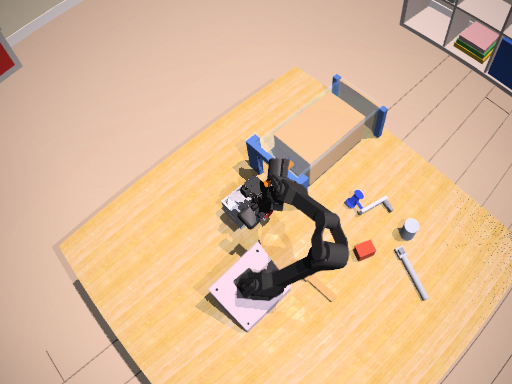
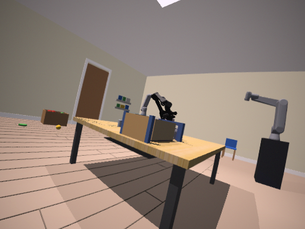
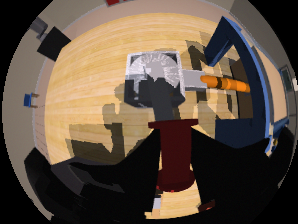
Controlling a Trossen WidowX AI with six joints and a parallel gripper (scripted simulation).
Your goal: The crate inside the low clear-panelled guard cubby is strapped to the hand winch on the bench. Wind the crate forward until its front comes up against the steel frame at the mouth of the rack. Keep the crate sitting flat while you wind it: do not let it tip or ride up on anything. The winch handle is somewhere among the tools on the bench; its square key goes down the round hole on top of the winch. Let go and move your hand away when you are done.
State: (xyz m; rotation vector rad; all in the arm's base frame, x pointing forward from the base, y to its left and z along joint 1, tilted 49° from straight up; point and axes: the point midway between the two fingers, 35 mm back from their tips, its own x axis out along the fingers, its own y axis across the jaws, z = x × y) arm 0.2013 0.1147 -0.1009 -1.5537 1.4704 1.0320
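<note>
Right now the crank handle is 3 cm below my gripper tip, 2 cm to the left of it and 1 cm behind it. Round my gripper tip: blue steel frame: 14 cm ahead, 8 cm to the left, 3 cm below; winch: 10 cm below, 7 cm to the left, 3 cm behind; red knob: 2 cm to the right.
</note>
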